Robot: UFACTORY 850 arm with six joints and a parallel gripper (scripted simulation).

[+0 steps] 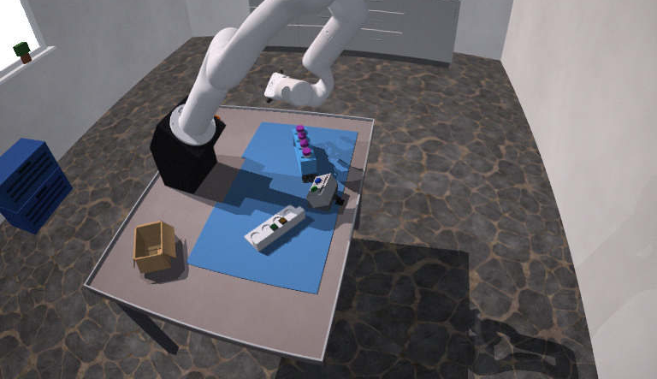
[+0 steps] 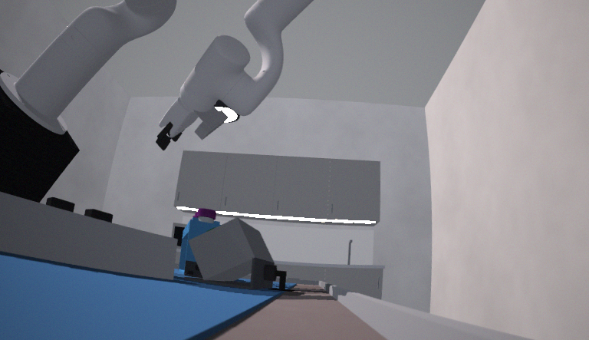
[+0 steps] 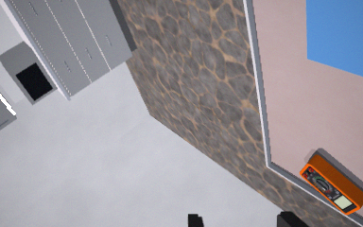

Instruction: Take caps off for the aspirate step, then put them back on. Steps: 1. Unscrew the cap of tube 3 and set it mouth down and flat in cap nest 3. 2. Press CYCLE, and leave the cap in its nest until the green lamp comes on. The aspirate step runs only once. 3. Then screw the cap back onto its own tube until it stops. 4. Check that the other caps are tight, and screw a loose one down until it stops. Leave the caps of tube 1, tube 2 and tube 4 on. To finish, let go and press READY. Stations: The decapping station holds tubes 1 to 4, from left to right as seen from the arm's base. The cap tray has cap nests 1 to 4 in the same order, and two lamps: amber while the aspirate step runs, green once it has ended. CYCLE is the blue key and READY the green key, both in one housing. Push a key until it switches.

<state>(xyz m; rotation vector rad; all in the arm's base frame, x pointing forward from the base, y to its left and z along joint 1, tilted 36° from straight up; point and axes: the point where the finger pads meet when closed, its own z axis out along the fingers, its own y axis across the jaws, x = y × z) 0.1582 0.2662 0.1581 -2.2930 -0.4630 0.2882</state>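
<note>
My gripper is now 16 cm short of the magenta cap, 9 cm to the left of it and 21 cm above it. The rest, counted from my hand: grey key housing 27 cm ahead, 26 cm to the right, 27 cm below; blue key 26 cm ahead, 23 cm to the right, 25 cm below; green key 25 cm ahead, 28 cm to the right, 25 cm below.
</note>
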